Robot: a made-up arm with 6 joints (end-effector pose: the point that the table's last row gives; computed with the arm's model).
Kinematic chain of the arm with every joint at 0, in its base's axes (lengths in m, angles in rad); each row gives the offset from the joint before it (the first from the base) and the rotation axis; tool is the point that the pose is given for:
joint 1: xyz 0 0 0.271 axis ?
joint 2: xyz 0 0 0 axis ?
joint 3: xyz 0 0 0.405 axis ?
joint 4: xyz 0 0 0 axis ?
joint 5: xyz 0.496 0 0 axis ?
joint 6: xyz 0 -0.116 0 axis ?
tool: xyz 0 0 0
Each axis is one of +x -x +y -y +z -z.
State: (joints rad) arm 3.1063 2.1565 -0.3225 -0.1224 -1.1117 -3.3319
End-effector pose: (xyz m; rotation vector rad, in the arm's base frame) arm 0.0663 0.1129 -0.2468 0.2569 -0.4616 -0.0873
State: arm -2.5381 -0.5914 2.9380 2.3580 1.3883 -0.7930
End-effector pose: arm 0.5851 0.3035 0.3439 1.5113 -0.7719 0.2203
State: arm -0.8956 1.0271 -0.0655 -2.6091 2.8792 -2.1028
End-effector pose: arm 0.4046 -0.3454 0.0130 -1.1369 -2.0553 -1.1243
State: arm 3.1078 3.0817 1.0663 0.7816 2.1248 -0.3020
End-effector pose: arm 0.1180 0.0784 -0.6162 -0.0133 -0.8375 -2.3378
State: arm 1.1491 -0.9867 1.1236 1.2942 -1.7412 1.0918
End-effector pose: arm -0.2529 -0.6411 0.8626 -0.5741 0.0352 -0.0933
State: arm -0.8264 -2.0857 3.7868 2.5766 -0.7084 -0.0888
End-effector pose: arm 0.1581 -0.0271 -0.0695 -2.2494 1.4193 -0.6952
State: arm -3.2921 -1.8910 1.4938 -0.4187 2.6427 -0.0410
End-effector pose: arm 0.8831 -0.0267 0.0699 -0.3901 -0.4709 2.7720
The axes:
joint 1: +z
joint 2: +y
joint 3: -y
joint 4: -x
joint 5: -y
joint 6: -x

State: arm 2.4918 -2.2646 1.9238 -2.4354 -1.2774 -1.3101
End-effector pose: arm 0.4440 -0.4482 -0.3798 0.4440 1.6942 -1.8258
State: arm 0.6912 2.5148 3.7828 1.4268 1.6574 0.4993
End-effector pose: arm 0.2232 0.1630 0.4507 1.0544 2.8333 0.2622
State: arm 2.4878 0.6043 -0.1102 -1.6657 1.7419 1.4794
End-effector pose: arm -0.4267 0.3131 0.1920 -0.5842 -0.2652 0.6886
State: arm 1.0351 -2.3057 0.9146 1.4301 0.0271 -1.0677
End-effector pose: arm -0.3872 -0.6841 -0.1541 1.4635 -2.6060 -0.5420
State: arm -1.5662 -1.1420 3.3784 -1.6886 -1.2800 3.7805
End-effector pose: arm 0.0110 0.5761 -0.0255 -0.4268 0.3144 0.0148
